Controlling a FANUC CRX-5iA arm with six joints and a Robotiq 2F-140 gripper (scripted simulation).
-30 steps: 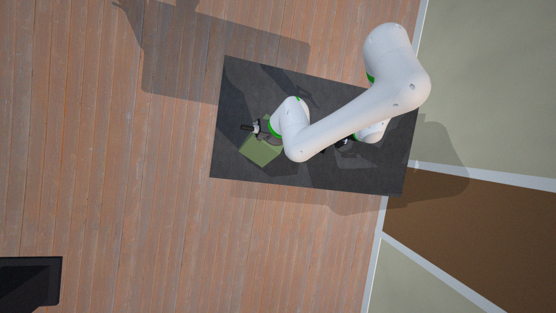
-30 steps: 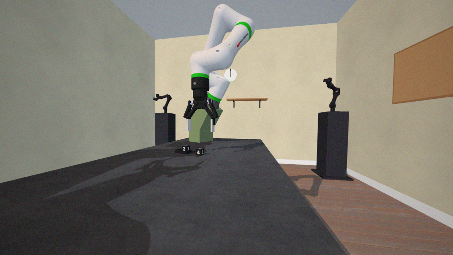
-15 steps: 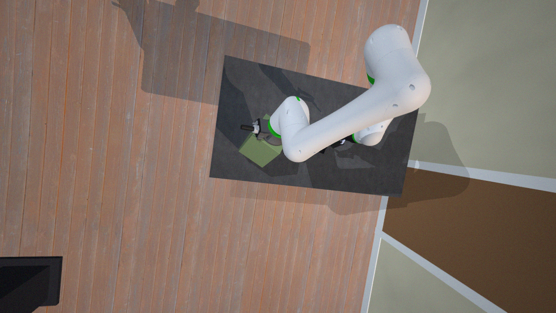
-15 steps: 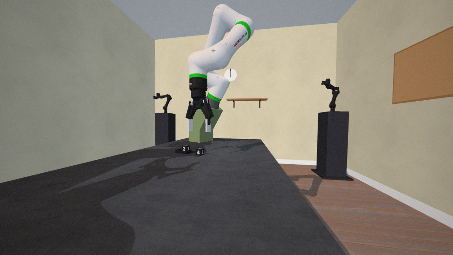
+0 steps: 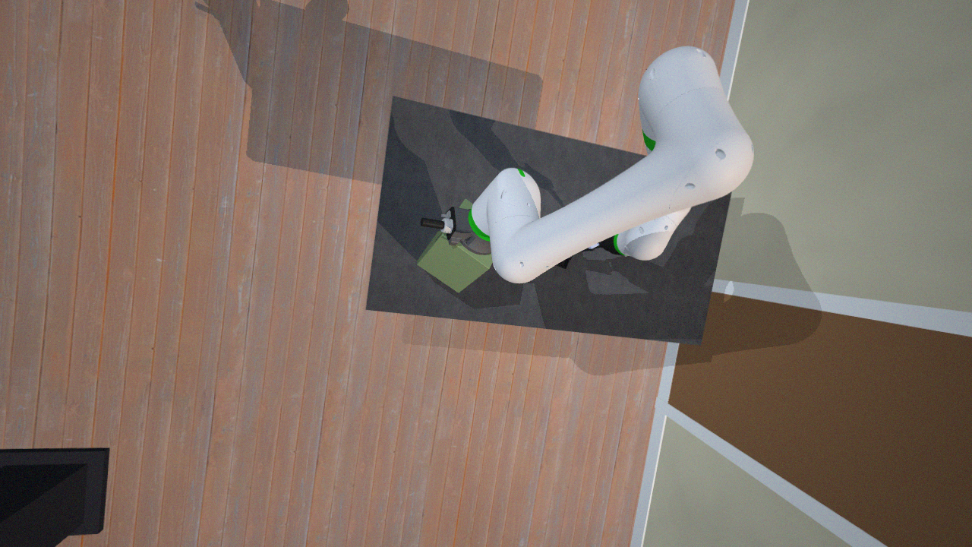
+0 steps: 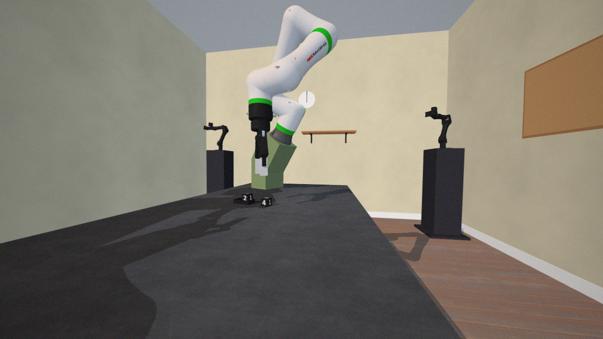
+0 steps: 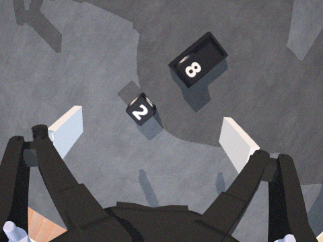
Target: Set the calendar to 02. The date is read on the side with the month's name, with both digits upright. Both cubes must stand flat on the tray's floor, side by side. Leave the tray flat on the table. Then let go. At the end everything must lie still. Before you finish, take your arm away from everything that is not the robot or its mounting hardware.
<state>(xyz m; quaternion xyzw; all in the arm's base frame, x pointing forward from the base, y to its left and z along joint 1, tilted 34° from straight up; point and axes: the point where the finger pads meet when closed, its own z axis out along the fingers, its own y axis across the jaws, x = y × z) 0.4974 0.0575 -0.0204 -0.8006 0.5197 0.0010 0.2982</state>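
Right now my hand is 2 cm past the black tray, 8 cm to the left of it and 12 cm above it. Also, from my hand: black number cube 1 cm ahead, 2 cm to the left, 12 cm below.
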